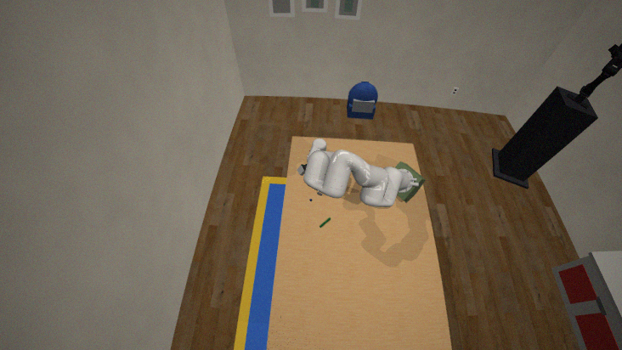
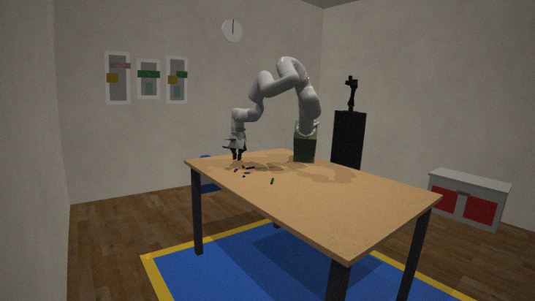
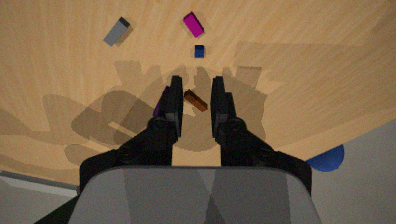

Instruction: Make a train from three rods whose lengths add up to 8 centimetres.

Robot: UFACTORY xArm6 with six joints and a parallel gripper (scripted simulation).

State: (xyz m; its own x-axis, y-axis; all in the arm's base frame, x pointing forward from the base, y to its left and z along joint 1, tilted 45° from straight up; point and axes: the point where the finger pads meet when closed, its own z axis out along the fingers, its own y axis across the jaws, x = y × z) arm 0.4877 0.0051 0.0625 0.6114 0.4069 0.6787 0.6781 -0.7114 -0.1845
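My gripper is now 80 mm above the magenta rod, 20 mm to the right of it and 20 mm short of it. The rest, counted from my hand: orange rod 80 mm below, 60 mm to the right, 50 mm behind; grey rod 80 mm below, 70 mm to the left, 50 mm behind; purple rod 90 mm behind, 80 mm below, 30 mm to the right.
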